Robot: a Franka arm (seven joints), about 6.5 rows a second.
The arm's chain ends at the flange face. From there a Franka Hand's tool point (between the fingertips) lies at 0.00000 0.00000 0.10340 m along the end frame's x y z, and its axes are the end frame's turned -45 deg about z.
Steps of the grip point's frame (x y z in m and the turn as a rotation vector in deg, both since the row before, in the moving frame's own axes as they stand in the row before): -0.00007, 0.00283, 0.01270, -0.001, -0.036, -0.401; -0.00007, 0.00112, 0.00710, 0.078, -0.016, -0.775; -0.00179, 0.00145, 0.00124, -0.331, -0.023, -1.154; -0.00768, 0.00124, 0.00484, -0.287, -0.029, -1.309; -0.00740, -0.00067, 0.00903, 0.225, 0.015, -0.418; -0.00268, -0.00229, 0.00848, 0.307, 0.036, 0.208; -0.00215, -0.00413, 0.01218, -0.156, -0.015, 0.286; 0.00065, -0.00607, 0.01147, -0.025, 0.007, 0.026
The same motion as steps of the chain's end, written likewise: 0.00200, 0.00200, 0.01270, -0.026, -0.025, -0.401; 0.00086, 0.00092, 0.00710, 0.044, -0.066, -0.775; -0.00064, 0.00184, 0.00124, -0.250, 0.218, -1.154; -0.00489, 0.00591, 0.00484, -0.223, 0.182, -1.309; -0.00544, 0.00506, 0.00903, 0.170, -0.148, -0.418; -0.00317, 0.00071, 0.00848, 0.243, -0.192, 0.208; -0.00462, -0.00162, 0.01218, -0.121, 0.100, 0.286; -0.00387, -0.00477, 0.01147, -0.013, 0.023, 0.026
